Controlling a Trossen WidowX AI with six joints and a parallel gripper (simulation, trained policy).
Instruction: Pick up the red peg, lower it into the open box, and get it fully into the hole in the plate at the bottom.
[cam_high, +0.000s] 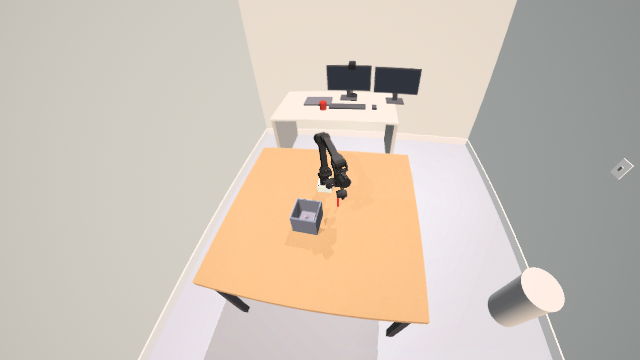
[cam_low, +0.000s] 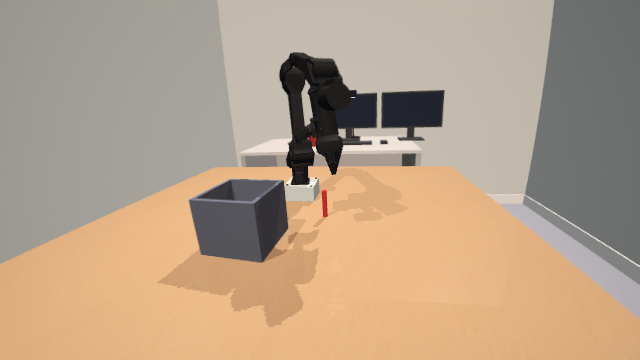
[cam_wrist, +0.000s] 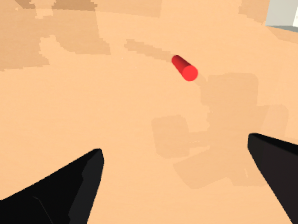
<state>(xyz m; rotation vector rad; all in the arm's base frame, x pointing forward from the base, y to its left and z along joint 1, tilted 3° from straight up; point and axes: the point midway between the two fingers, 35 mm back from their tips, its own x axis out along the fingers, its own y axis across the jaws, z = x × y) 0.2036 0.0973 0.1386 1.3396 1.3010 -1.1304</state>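
The red peg is 110 mm below my gripper tip, 30 mm to the right of it and 30 mm behind it. From my gripper tip the other things lie so: pale plate: 230 mm to the right, 100 mm below, 100 mm ahead.
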